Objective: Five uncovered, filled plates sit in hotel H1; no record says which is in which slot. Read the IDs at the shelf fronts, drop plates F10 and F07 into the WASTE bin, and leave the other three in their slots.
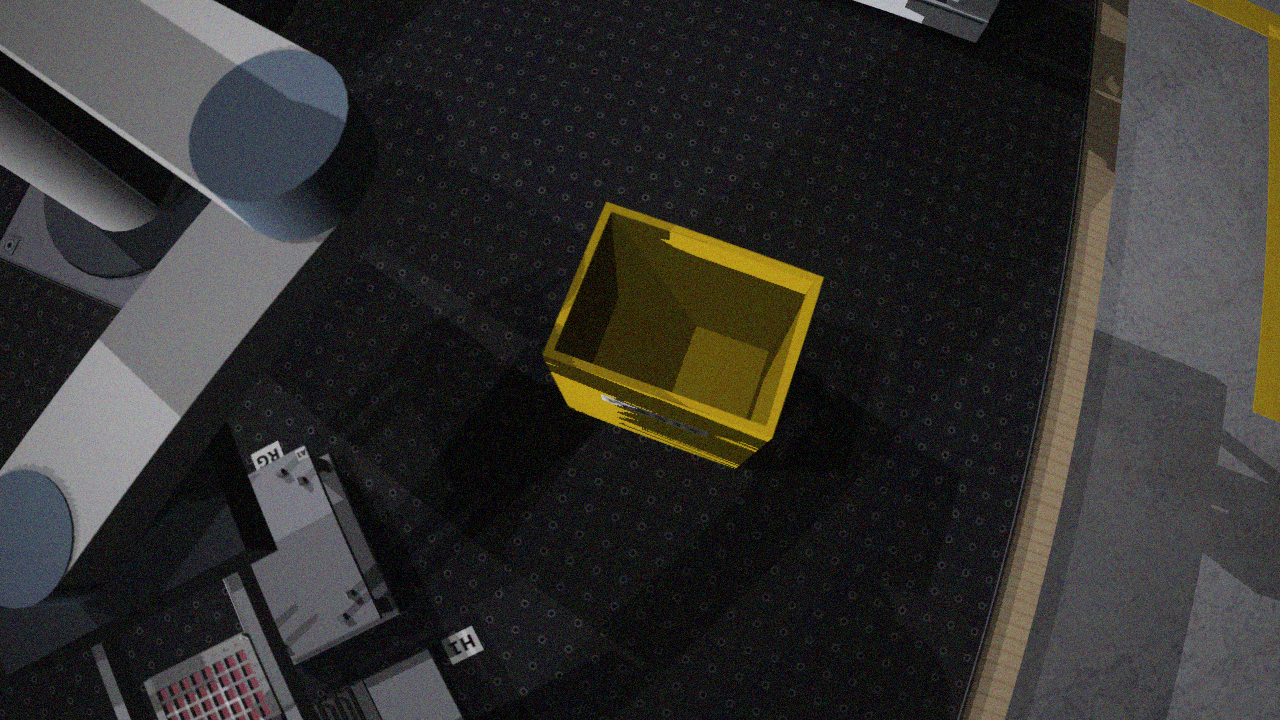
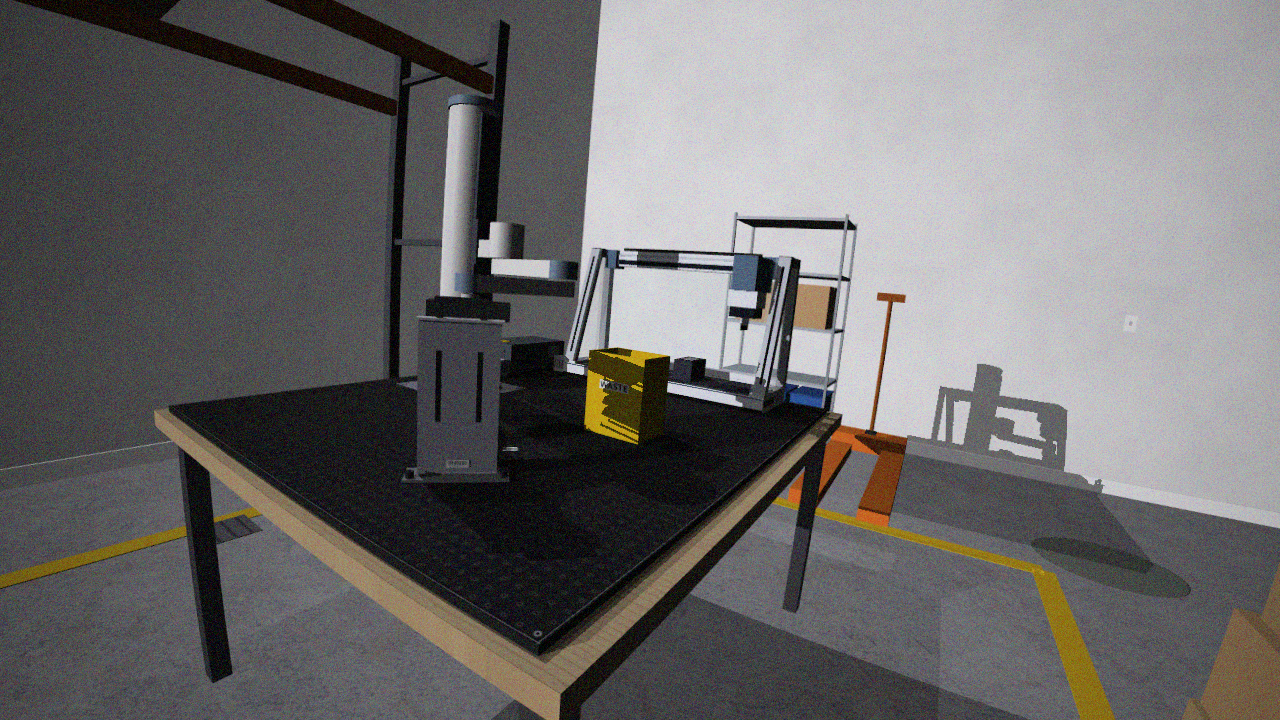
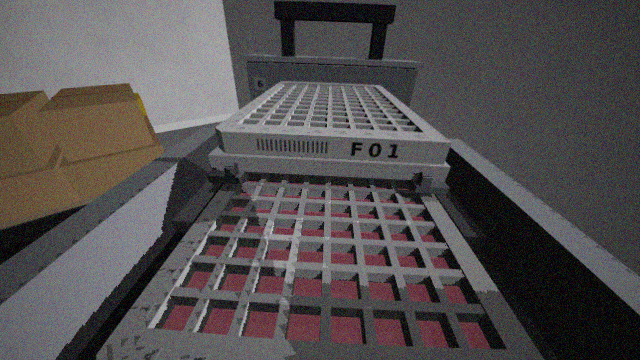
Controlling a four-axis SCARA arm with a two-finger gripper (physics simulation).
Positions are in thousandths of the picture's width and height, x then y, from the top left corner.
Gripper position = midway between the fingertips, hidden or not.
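The gripper (image 2: 363,460) also appears in image 3 (image 3: 515,424). A dark tower (image 2: 357,606) and a grey rg stand (image 1: 238,810) are part of the scene, as is a plate f01 (image 3: 485,357). The plate f01 is out of frame in image 1, and image 2 does not show the plate f01, hidden by the dark tower.
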